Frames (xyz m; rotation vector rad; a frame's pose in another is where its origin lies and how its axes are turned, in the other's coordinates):
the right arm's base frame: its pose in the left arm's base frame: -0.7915 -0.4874 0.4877 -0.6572 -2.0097 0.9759
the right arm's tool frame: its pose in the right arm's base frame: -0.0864 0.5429 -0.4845 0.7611 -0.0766 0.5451
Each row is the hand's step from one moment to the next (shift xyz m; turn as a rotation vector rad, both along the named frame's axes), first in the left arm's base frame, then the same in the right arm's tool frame.
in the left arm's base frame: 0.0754 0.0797 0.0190 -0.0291 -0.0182 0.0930
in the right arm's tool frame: 0.0105 -0.0539 -0.0969 -0.0039 -0.0773 0.0619
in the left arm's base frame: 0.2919 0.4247 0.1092 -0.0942 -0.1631 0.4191
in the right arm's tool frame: 0.1257 -0.2740 -0.4320 -0.1030 -0.3330 0.2993
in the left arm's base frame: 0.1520 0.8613 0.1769 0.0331 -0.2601 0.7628
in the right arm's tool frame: 0.5414 -0.4313 -0.5631 -0.2908 -0.6545 0.3711
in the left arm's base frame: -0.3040 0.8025 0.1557 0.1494 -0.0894 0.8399
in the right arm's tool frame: 0.7913 -0.3099 -0.1961 -0.2427 -0.7958 0.2088
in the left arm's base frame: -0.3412 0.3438 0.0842 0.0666 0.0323 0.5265
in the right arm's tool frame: 0.4728 -0.1098 0.0785 -0.0675 -0.5180 0.0991
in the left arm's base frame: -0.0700 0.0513 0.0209 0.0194 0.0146 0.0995
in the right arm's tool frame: 0.0820 -0.0207 0.0286 -0.0107 -0.1015 0.0087
